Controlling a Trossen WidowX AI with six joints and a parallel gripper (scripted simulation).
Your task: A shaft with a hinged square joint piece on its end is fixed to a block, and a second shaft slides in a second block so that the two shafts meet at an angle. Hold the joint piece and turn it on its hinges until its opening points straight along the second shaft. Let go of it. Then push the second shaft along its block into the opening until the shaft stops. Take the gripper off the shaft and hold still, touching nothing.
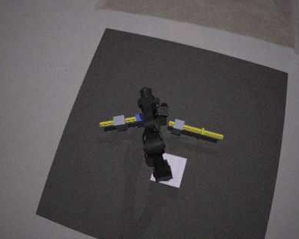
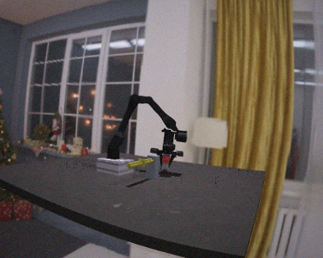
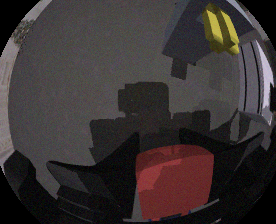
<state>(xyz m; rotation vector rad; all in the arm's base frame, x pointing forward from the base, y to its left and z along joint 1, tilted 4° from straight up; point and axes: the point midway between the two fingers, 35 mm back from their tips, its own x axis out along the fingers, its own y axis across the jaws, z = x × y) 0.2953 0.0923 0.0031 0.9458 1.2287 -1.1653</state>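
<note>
My gripper tip is now 2 cm to the right of the red joint piece and 4 cm below it.
</note>
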